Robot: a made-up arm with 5 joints.
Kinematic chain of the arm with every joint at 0, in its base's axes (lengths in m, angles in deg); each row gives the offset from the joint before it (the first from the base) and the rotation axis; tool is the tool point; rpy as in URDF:
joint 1: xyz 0.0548 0 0.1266 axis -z
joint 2: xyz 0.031 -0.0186 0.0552 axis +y
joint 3: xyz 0.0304 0 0.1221 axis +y
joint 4: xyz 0.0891 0 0.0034 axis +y
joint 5: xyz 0.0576 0.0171 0 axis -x
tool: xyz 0 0 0 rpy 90 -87.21 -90
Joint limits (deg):
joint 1: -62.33..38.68
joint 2: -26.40..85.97
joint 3: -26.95..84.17
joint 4: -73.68..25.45
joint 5: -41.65..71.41
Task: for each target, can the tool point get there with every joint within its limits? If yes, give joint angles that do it. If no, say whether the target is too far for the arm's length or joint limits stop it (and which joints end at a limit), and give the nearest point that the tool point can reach.
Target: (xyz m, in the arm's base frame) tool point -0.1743 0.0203 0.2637
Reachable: no: joint limits stop it (at a limit: joint 1, joint 2, joint 3, joint 4) | nearest point 0.0618 0.0102 0.1569 | short by 0.259 m
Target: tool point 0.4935 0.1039 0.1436
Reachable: no: too far | nearest point 0.3325 0.0658 0.1587 | short by 0.166 m
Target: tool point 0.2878 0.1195 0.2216
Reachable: yes | joints -27.47 33.54 -6.61 -19.07 -5.09
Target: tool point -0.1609 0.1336 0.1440
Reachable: no: joint limits stop it (at a limit: joint 1) | nearest point 0.0646 0.0154 0.1440 | short by 0.255 m
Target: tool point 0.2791 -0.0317 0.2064
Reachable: yes | joints 7.67 26.50 26.57 -51.15 25.76
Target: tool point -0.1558 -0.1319 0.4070
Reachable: no: too far | nearest point 0.0692 -0.0135 0.4242 | short by 0.255 m
